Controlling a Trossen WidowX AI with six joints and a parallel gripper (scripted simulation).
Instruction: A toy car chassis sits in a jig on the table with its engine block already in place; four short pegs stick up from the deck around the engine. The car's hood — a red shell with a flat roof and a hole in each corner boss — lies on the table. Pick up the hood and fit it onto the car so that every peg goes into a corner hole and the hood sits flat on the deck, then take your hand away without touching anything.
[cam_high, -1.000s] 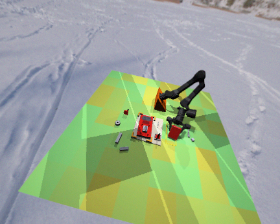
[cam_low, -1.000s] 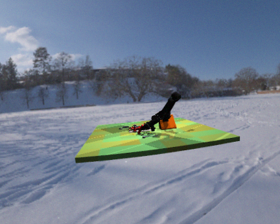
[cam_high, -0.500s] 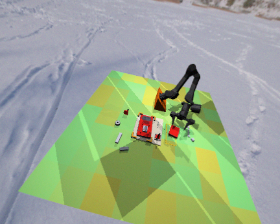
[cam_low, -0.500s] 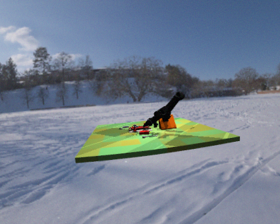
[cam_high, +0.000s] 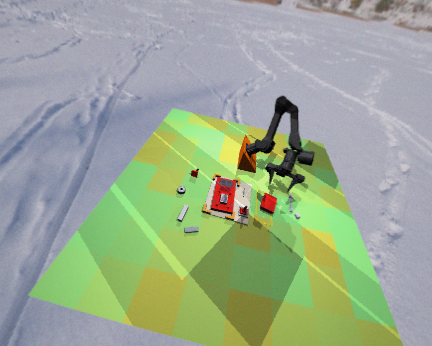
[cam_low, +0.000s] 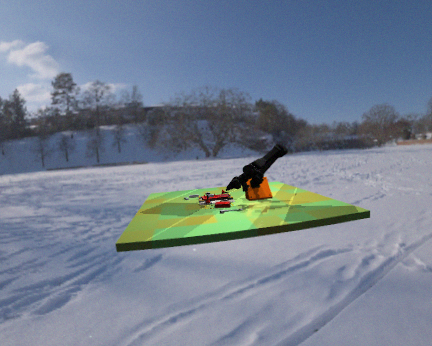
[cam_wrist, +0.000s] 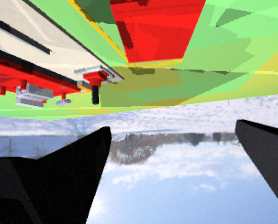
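Right now my gripper tip is 10 cm above the red hood, 3 cm short of it and 1 cm to the left of it. Round my gripper tip: white jig: 24 cm to the right, 10 cm below, 5 cm ahead; grey pin: 12 cm to the left, 11 cm below, 1 cm behind; grey socket: 14 cm to the right, 11 cm ahead, 8 cm below.
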